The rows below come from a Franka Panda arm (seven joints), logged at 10 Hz.
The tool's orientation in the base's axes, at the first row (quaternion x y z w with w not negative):
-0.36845 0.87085 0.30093 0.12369
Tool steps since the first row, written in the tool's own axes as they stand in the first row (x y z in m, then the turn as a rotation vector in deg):
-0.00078 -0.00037 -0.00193 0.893 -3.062 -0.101
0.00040 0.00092 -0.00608 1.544 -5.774 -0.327
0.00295 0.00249 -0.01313 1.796 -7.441 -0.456
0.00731 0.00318 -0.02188 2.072 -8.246 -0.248
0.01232 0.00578 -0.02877 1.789 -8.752 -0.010
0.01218 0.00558 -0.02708 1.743 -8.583 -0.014
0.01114 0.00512 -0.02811 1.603 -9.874 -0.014
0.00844 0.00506 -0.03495 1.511 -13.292 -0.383
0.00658 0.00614 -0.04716 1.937 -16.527 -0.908
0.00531 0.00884 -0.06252 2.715 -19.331 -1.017
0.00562 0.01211 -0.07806 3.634 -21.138 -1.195
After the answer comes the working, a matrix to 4 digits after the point.
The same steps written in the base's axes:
0.00082 -0.00095 0.00170 1.570 -2.245 -1.637
-0.00090 -0.00346 0.00502 3.060 -4.238 -2.917
-0.00376 -0.00839 0.01014 4.079 -5.372 -3.648
-0.00724 -0.01587 0.01543 4.461 -5.842 -4.281
-0.01256 -0.02153 0.01980 5.020 -5.812 -4.564
-0.01233 -0.02052 0.01844 4.931 -5.695 -4.467
-0.01126 -0.02081 0.01951 5.953 -6.323 -4.965
-0.00929 -0.02352 0.02605 8.467 -8.368 -6.114
-0.00869 -0.02939 0.03696 10.490 -10.704 -7.287
-0.00964 -0.03664 0.05079 11.956 -12.747 -8.755
-0.01210 -0.04459 0.06432 12.610 -14.367 -9.799

The tool's axes in the first row as the columns of a matrix, in the base's axes (rounded; the answer above uses it unrounded):
-0.6979 -0.7162 -0.0063
-0.5673 0.5474 0.6153
-0.4372 0.4330 -0.7883

